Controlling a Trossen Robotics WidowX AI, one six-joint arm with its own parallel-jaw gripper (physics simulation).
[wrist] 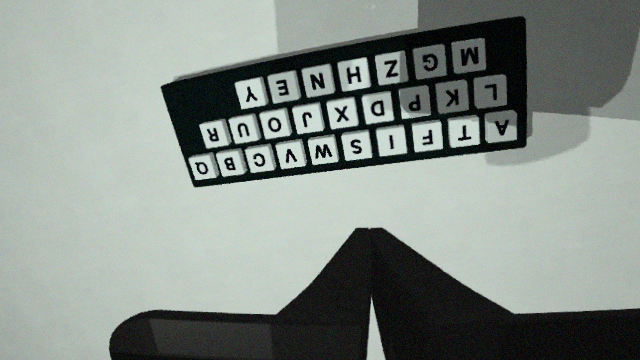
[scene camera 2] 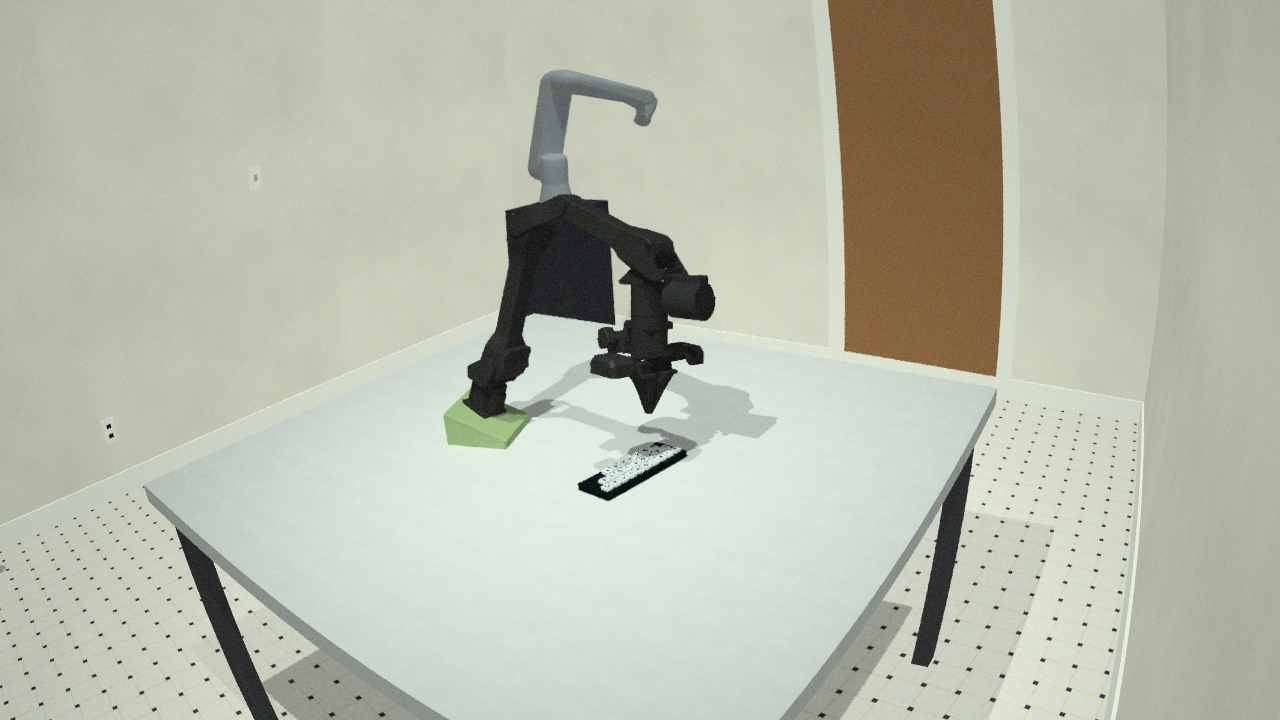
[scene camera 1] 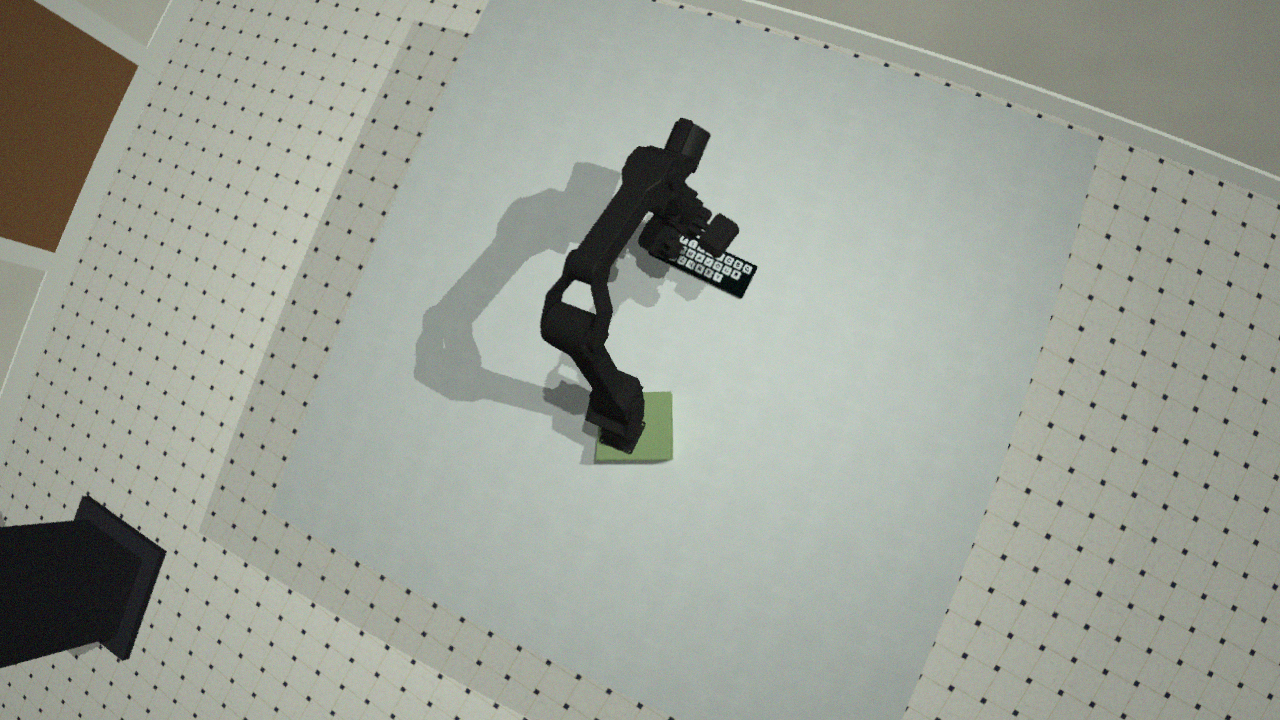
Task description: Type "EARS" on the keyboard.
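Pixels of known places: gripper, fingertip midpoint: (wrist: pixel 368 241) (scene camera 2: pixel 648 413) (scene camera 1: pixel 694 229); arm's base, link origin: (scene camera 2: pixel 483 406) (scene camera 1: pixel 622 432).
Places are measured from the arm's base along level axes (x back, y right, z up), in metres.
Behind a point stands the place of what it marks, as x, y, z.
Observation:
A black keyboard (scene camera 1: pixel 733 282) {-0.332, 0.074, -0.032} (scene camera 2: pixel 594 486) {-0.341, 0.092, -0.033} (wrist: pixel 180 100) {-0.323, 0.088, -0.033} with white letter keys lies on the table. In the wrist view its letters show upside down in three rows. The E key (wrist: pixel 283 87) {-0.331, 0.025, -0.027} is in the top row at the left, the R key (wrist: pixel 214 134) {-0.346, 0.072, -0.027} starts the middle row, and the S key (wrist: pixel 356 146) {-0.370, -0.005, -0.027} and the A key (wrist: pixel 501 127) {-0.376, -0.080, -0.027} are in the bottom row. My gripper (scene camera 2: pixel 649 411) {-0.375, -0.014, 0.061} (wrist: pixel 368 241) {-0.375, -0.014, 0.061} is shut and empty. It hangs above the table and higher than the keyboard, apart from the keys. In scene camera 1 the arm hides part of the keyboard.
The arm's base stands on a green block (scene camera 1: pixel 658 428) {-0.032, 0.056, -0.003} (scene camera 2: pixel 474 433) {-0.045, 0.072, -0.017} on the pale table (scene camera 1: pixel 805 501) {-0.015, 0.345, -0.045} (scene camera 2: pixel 537 582) {-0.443, 0.345, -0.045}. A grey arm (scene camera 2: pixel 551 125) on a dark pedestal (scene camera 2: pixel 577 277) stands beyond the table. Shadows of my arm fall near the keyboard.

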